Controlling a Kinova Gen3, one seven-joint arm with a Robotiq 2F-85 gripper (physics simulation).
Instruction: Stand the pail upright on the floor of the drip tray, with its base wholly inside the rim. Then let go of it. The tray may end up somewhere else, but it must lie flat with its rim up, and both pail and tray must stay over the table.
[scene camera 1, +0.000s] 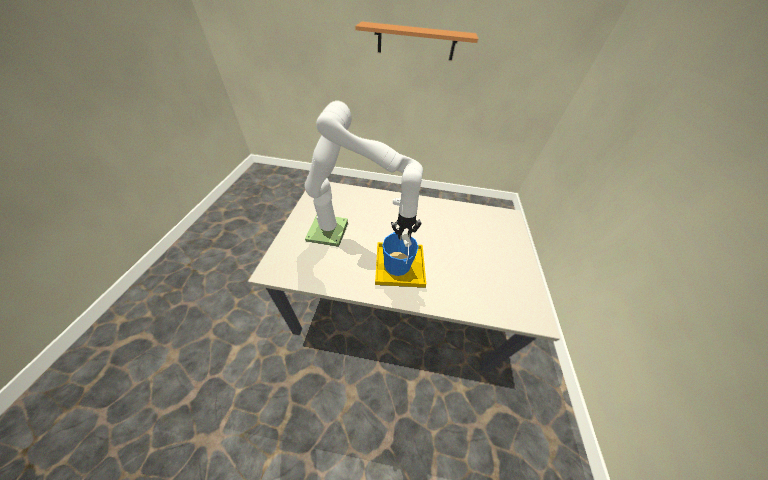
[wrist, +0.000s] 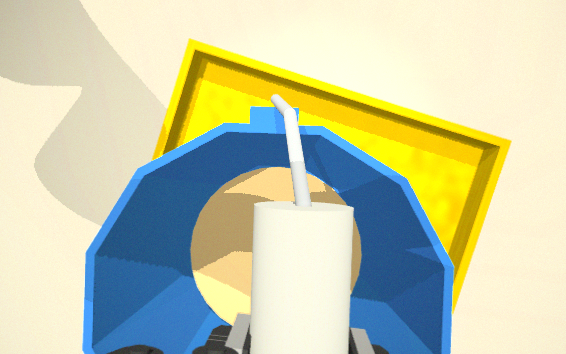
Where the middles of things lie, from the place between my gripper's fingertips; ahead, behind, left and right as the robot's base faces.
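Here is the yellow drip tray (scene camera 1: 415, 277), which I see 200 mm below my hand.
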